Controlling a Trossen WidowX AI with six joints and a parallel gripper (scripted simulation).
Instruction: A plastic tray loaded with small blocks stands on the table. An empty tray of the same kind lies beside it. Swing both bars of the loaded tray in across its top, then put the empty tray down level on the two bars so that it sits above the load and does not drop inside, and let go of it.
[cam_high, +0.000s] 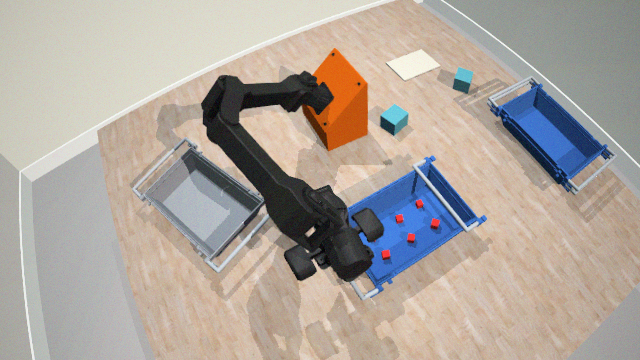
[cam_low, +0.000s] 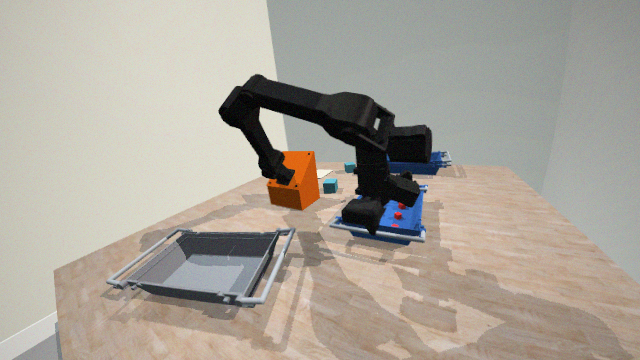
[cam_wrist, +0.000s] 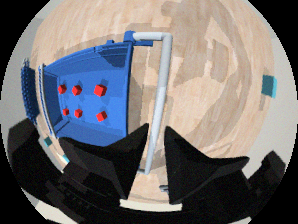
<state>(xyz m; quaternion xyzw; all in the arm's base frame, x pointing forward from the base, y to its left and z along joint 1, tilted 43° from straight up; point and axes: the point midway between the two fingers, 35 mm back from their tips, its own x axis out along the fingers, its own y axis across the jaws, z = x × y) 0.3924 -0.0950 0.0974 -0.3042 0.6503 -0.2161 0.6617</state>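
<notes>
My gripper tip is now 280 mm past the grey tray, 240 mm to the left of it and 20 mm above it. Round my gripper tip: cream sheet (510 mm behind, 500 mm to the left, 60 mm below).
</notes>
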